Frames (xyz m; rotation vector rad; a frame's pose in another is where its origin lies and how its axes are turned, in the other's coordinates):
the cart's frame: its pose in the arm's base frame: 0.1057 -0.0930 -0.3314 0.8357 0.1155 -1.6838
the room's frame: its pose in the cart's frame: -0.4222 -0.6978 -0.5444 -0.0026 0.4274 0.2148
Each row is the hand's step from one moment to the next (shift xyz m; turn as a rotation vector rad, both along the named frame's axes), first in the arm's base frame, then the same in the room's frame.
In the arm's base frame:
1: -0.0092 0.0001 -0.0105 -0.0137 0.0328 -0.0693
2: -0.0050 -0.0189 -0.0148 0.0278 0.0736 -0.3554
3: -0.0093 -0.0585 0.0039 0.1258 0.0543 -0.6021
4: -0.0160 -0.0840 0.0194 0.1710 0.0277 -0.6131
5: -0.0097 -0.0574 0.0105 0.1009 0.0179 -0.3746
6: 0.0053 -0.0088 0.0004 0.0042 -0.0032 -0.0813
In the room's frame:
1: 0.0047 -0.0131 -0.0012 0.0279 -0.0508 -0.0520
2: 0.0204 -0.0088 0.0104 0.2305 -0.1625 -0.2302
3: 0.0281 0.0026 0.0522 0.4573 -0.1974 -0.3650
4: 0.0293 0.0083 0.0822 0.4958 -0.1602 -0.3666
5: 0.0225 0.0054 0.0545 0.3012 -0.1011 -0.2234
6: 0.0066 0.0060 0.0051 0.0637 -0.0361 -0.0358

